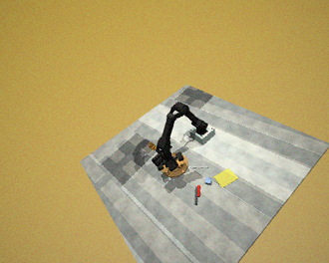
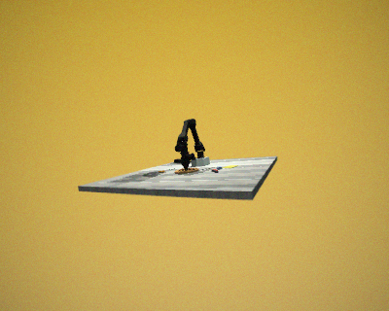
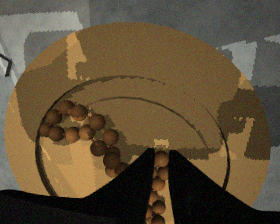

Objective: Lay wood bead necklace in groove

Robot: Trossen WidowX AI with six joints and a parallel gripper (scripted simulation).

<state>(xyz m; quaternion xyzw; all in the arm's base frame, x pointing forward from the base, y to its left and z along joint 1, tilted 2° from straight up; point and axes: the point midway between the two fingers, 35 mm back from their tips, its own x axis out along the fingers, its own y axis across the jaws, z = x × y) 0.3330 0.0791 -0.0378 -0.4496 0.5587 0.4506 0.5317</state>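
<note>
My gripper tip is 30 mm past the round bead board, 20 mm to the left of it and 10 mm above it. The rest, counted from my gripper tip: thin grey stick: 150 mm behind, 110 mm to the left, 10 mm below; red-handled tool: 250 mm to the left, 30 mm behind, 10 mm below; small blue block: 230 mm to the left, 130 mm behind, 10 mm below.
</note>
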